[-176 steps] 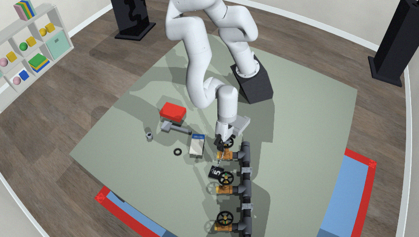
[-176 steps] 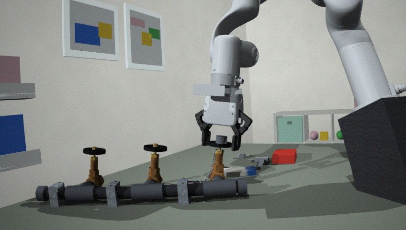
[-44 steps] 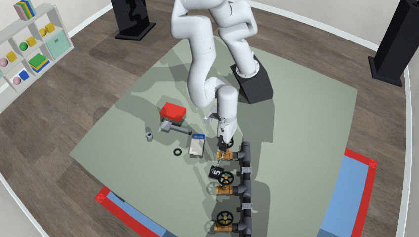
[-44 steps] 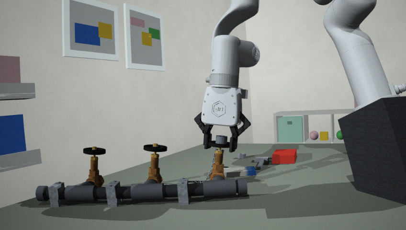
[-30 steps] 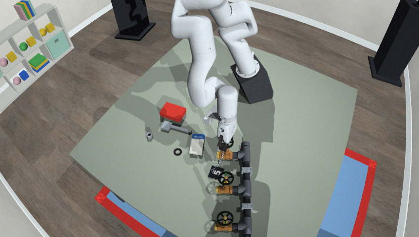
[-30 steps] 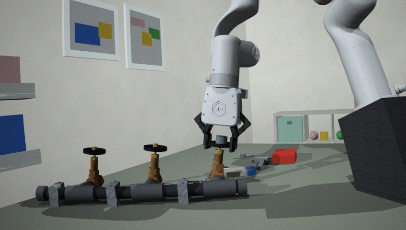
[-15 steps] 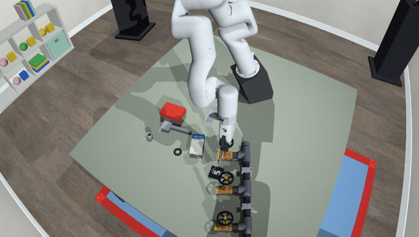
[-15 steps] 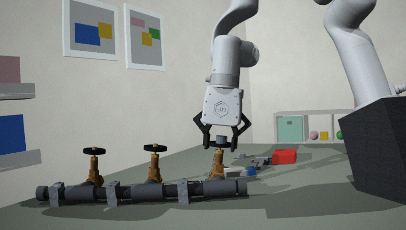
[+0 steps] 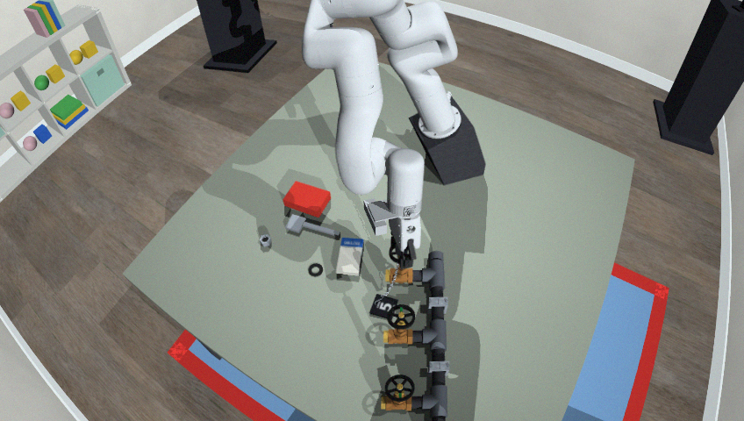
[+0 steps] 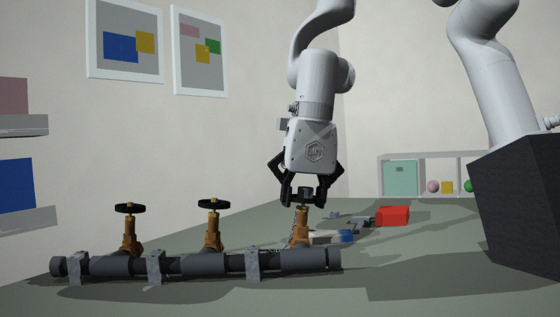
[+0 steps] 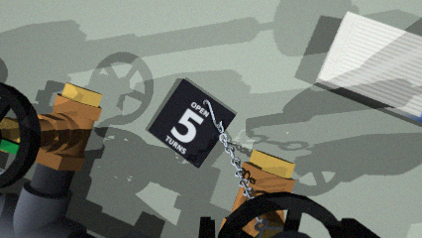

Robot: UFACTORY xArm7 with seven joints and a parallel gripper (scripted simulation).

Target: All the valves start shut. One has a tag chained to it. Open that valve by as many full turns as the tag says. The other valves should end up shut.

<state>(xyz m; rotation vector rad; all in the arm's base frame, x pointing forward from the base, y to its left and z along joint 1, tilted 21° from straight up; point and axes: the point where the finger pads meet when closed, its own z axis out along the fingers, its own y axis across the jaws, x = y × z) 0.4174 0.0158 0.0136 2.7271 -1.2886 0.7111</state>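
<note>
My hand is 20 mm below the grey cap. Round my hand: black washer 50 mm ahead, 230 mm to the right, 120 mm below; then blue box 20 mm behind, 150 mm to the right, 110 mm below; then black tag 100 mm ahead, 20 mm to the right, 120 mm below.
</note>
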